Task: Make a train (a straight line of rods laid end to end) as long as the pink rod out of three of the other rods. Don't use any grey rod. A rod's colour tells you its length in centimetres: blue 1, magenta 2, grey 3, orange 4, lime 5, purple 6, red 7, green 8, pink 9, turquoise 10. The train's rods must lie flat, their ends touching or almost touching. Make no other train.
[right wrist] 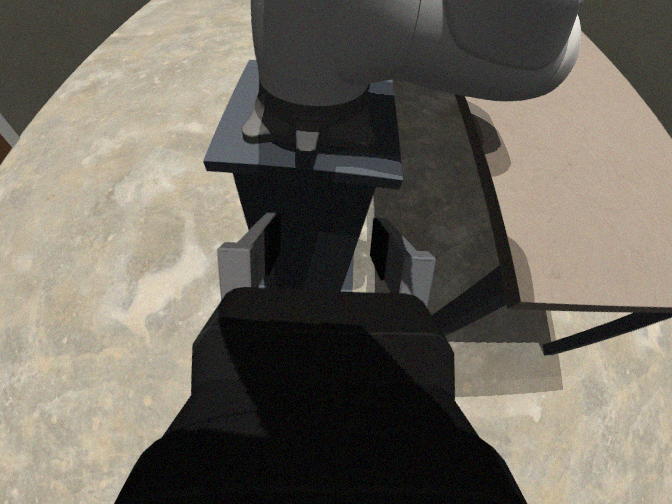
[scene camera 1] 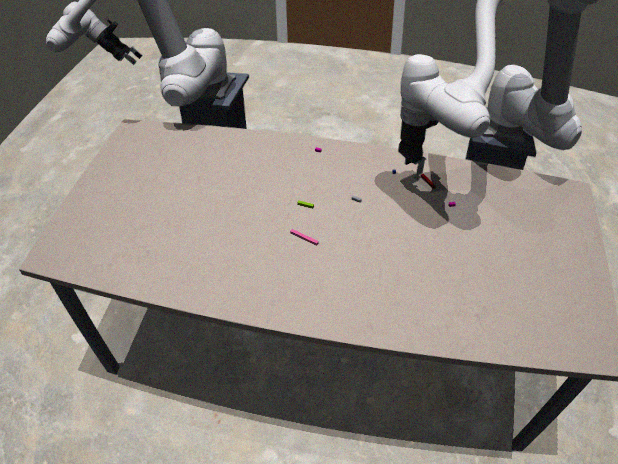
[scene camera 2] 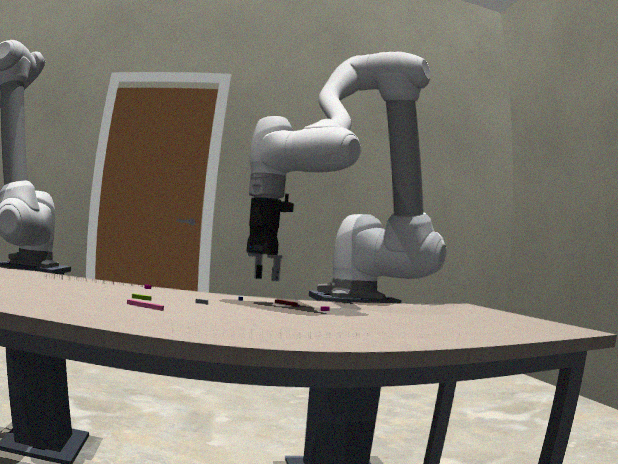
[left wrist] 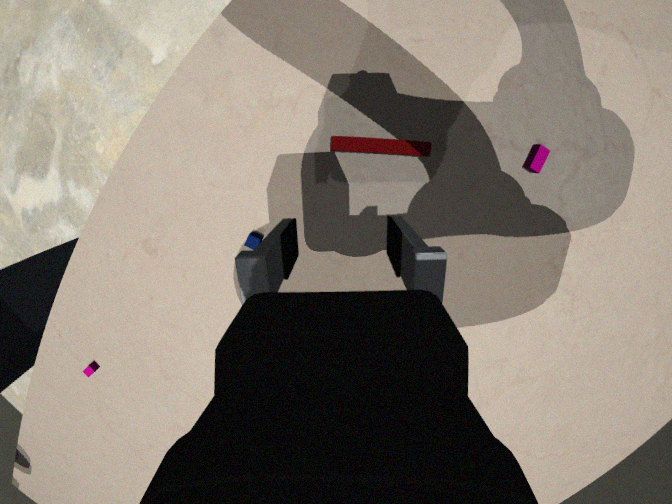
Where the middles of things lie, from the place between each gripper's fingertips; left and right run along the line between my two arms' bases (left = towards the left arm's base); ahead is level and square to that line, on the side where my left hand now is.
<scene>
Now: the red rod (left wrist: 338, 143) 7 cm below my left hand (scene camera 2: 266, 279), 6 cm to the left of it and 2 cm behind it.
Now: the red rod 37 cm ahead of my right hand, 125 cm to the left of it and 15 cm below it.
</scene>
